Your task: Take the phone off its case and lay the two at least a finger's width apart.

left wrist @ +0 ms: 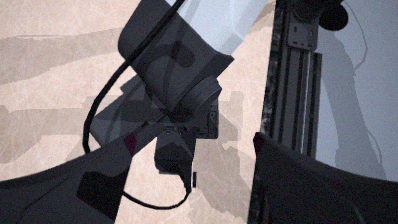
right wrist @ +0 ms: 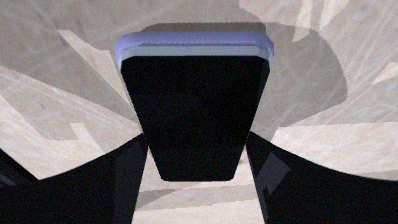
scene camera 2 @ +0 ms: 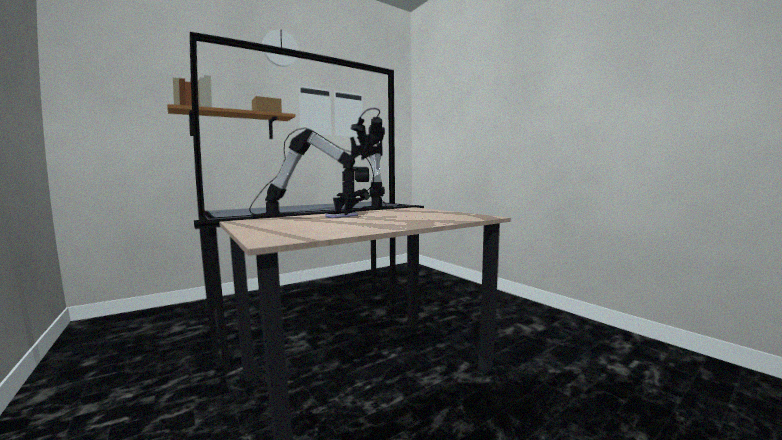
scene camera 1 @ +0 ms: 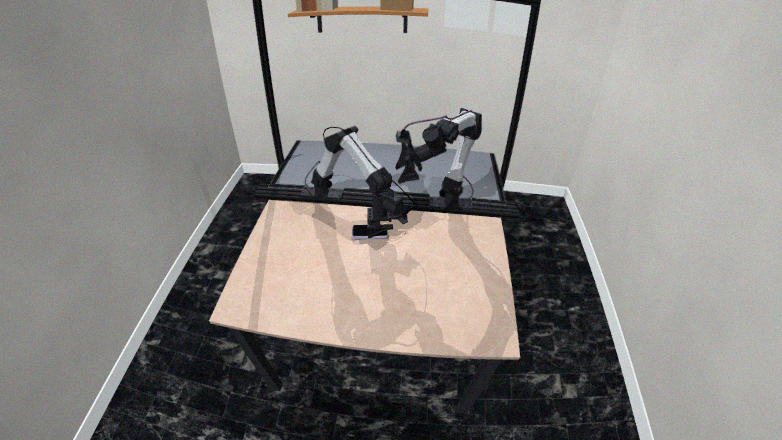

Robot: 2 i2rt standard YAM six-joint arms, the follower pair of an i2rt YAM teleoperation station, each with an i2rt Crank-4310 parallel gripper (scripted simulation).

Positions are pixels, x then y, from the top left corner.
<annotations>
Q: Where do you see a phone case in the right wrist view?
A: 181,38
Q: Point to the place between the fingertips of my left gripper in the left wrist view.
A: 194,135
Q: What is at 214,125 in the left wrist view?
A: My right gripper.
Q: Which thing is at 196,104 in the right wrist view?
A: A phone.
</annotations>
